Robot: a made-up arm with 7 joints.
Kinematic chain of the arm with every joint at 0, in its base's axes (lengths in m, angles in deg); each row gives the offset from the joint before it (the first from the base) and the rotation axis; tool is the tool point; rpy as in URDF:
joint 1: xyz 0 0 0.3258 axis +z
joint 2: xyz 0 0 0 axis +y
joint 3: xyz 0 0 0.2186 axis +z
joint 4: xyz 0.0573 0 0 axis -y
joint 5: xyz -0.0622 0 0.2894 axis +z
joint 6: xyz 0 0 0 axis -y
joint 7: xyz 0.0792 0 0 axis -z
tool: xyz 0 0 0 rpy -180 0 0
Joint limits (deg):
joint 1: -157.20..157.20
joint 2: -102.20..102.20
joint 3: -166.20..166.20
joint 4: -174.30..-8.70
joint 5: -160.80..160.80
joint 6: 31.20..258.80
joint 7: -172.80..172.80
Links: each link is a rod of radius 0.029 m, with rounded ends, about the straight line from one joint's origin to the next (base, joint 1, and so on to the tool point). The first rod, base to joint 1, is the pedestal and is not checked.
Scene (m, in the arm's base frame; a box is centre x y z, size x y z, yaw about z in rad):
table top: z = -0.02
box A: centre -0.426 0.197 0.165 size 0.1 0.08 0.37 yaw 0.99
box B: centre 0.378 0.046 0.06 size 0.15 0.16 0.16 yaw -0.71
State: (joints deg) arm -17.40 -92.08 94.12 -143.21 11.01 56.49 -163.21
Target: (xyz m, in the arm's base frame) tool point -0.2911 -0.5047 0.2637
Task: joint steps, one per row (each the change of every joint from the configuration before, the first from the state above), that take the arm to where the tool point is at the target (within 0.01 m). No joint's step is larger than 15 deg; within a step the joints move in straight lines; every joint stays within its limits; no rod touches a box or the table.
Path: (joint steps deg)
1: 14.29 6.77 -2.19 12.38 -0.23 4.57 0.00
2: 14.30 6.77 -2.19 12.37 -0.22 4.56 0.00
3: 14.29 6.77 -2.19 12.38 -0.23 4.57 0.00
4: 14.29 6.77 -2.19 12.37 -0.23 4.57 0.00
5: 11.85 -4.67 7.10 11.58 0.47 2.54 0.00
6: 11.85 -4.67 7.11 11.57 0.47 2.53 0.00
7: 11.84 -4.68 7.11 11.57 0.46 2.54 0.00
8: 11.85 -4.67 7.10 11.57 0.47 2.54 0.00

